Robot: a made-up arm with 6 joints. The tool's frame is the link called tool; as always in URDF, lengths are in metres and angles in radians.
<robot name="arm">
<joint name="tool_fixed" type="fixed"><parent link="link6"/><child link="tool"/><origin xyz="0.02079 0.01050 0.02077" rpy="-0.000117 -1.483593 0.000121"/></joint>
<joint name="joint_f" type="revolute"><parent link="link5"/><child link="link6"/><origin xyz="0.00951 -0.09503 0.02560" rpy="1.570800 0.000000 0.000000"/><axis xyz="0 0 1"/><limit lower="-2.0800" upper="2.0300"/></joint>
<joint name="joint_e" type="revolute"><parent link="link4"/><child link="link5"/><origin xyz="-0.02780 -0.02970 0.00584" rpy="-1.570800 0.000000 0.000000"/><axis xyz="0 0 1"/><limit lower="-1.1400" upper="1.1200"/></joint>
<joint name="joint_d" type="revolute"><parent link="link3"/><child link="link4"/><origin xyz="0.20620 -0.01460 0.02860" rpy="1.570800 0.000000 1.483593"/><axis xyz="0 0 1"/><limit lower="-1.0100" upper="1.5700"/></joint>
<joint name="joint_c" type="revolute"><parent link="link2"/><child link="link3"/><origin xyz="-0.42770 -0.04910 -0.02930"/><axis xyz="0 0 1"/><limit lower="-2.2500" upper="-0.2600"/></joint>
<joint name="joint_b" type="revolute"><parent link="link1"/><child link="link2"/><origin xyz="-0.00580 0.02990 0.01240" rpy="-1.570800 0.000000 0.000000"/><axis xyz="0 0 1"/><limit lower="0.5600" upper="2.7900"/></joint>
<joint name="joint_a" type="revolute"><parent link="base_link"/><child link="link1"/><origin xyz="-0.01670 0.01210 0.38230"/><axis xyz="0 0 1"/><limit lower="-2.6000" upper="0.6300"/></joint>
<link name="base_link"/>
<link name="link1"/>
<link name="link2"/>
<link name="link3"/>
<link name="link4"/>
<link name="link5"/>
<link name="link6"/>
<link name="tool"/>
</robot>
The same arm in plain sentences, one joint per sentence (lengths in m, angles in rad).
The arm has six revolute joints in a row. What follows holds with every joint at zero, and every direction is one of the base frame's.
Joint 1 sits 0.0167 m along -x and 0.0121 m along +y and 0.3823 m along +z from the base frame's origin and rotates about +z, from -2.6 to 0.63 rad.
Joint 2 sits 0.0058 m along -x and 0.0299 m along +y and 0.0124 m along +z from joint 1 and rotates about +y, from 0.56 to 2.79 rad.
Joint 3 sits 0.4277 m along -x and 0.0293 m along -y and 0.0491 m along +z from joint 2 and rotates about +y, from -2.25 to -0.26 rad.
Joint 4 sits 0.2062 m along +x and 0.0286 m along +y and 0.0146 m along +z from joint 3 and rotates about the direction (0.9962, 0, 0.0871), from -1.01 to 1.57 rad.
Joint 5 sits 0.0034 m along +x and 0.0297 m along -y and 0.0282 m along +z from joint 4 and rotates about +y, from -1.14 to 1.12 rad.
Joint 6 sits 0.0955 m along +x and 0.0256 m along +y and 0.0012 m along -z from joint 5 and rotates about the direction (0.9962, 0, 0.0871), from -2.08 to 2.03 rad.
The tool frame, which is the frame that the pose is given for, sits 0.0225 m along +x and 0.0105 m along +y and 0.0189 m along -z from joint 6; its axes are the base frame's turned by roll 0, pitch 0 and yaw 0 rad (as in URDF: about the fixed x, then y, then z).

